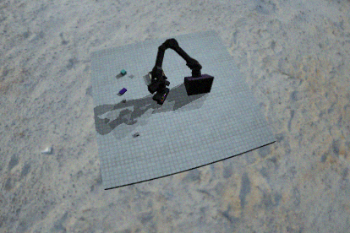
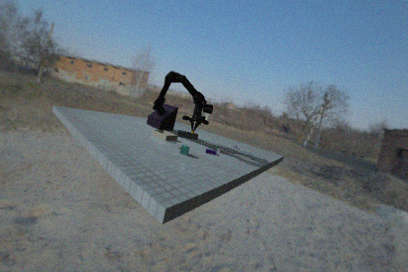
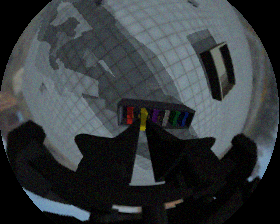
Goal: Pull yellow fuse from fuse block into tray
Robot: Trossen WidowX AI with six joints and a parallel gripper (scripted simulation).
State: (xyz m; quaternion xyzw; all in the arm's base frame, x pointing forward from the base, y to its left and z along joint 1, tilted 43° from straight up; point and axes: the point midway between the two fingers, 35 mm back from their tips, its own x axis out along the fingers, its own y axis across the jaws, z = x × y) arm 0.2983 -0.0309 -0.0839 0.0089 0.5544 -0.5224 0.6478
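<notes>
Now: the tray 240 mm to the right of my gripper tip, 50 mm below it and 50 mm behind it. From my gripper tip the other things lie so: purple block 270 mm ahead, 190 mm to the right, 40 mm below; teal cube 370 mm to the right, 220 mm ahead, 30 mm below; yellow fuse 10 mm below.
</notes>
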